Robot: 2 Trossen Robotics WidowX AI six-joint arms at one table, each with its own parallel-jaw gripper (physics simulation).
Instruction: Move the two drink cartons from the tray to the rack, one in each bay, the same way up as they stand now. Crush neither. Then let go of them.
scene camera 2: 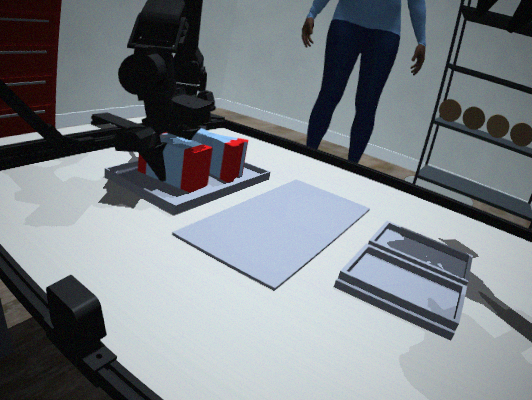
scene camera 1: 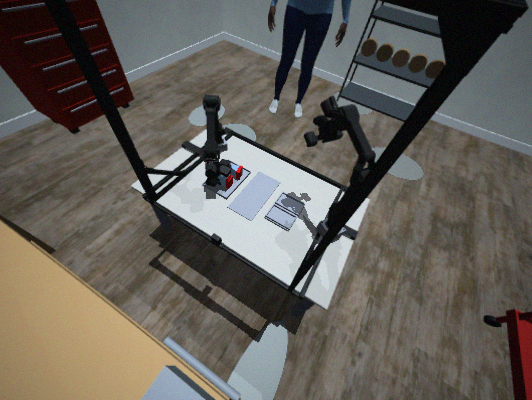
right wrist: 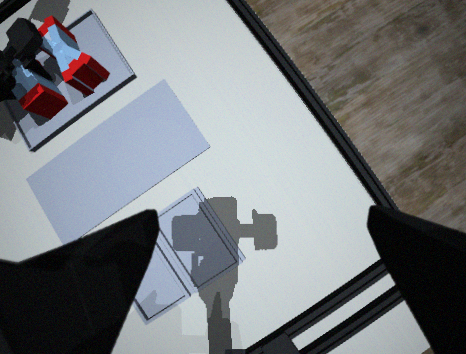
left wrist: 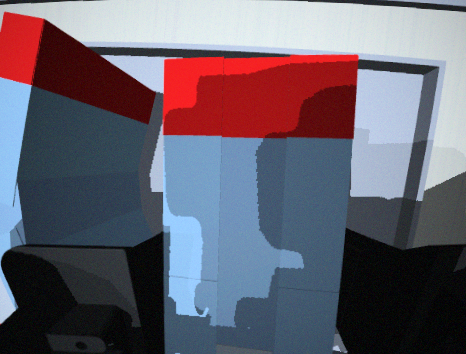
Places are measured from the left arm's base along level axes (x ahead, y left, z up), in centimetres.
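Pixels of known places: left gripper, fingertip midpoint: (scene camera 2: pixel 173 175) (scene camera 1: pixel 222 181); right gripper, fingertip midpoint: (scene camera 2: pixel 493 23) (scene camera 1: pixel 314 144) (right wrist: pixel 262 218); left arm's base at its link origin: (scene camera 1: pixel 217 140).
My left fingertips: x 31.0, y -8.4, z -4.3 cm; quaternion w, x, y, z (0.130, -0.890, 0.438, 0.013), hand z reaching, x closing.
Observation:
Ahead of a thing's pixels: the offset from my left fingertips to its top centre. "spot": to the spot under its first point.
Two blue cartons with red ends stand upright in the shallow grey tray (scene camera 1: pixel 227 196) (scene camera 2: pixel 222 193) (right wrist: pixel 117 55). My left gripper (scene camera 2: pixel 172 167) (left wrist: pixel 250 216) is shut on the nearer drink carton {dx -0.1, dy -0.2, dz +6.2 cm} (scene camera 1: pixel 229 182) (scene camera 2: pixel 196 167) (left wrist: pixel 255 175) (right wrist: pixel 45 100), with a finger against each side. The carton's base appears to rest on the tray floor. The other carton {dx -4.5, dy +7.6, dz +6.2 cm} (scene camera 1: pixel 239 173) (scene camera 2: pixel 234 160) (left wrist: pixel 85 150) (right wrist: pixel 85 70) stands beside it, outside the fingers. The two-bay rack {dx +32.9, dy +25.6, dz +0.7 cm} (scene camera 1: pixel 281 215) (scene camera 2: pixel 395 303) (right wrist: pixel 176 266) holds no carton. My right gripper (scene camera 1: pixel 319 134) (right wrist: pixel 262 218) is open and empty, high above the table.
A flat pale panel (scene camera 1: pixel 254 196) (scene camera 2: pixel 275 230) (right wrist: pixel 120 160) lies between tray and rack. Black frame rails border the white table. A black box-shaped fitting {spot: dx +36.6, dy -16.9, dz +4.0 cm} (scene camera 1: pixel 216 239) (scene camera 2: pixel 77 307) sits on the near rail. A person (scene camera 1: pixel 302 50) (scene camera 2: pixel 360 75) stands behind the table.

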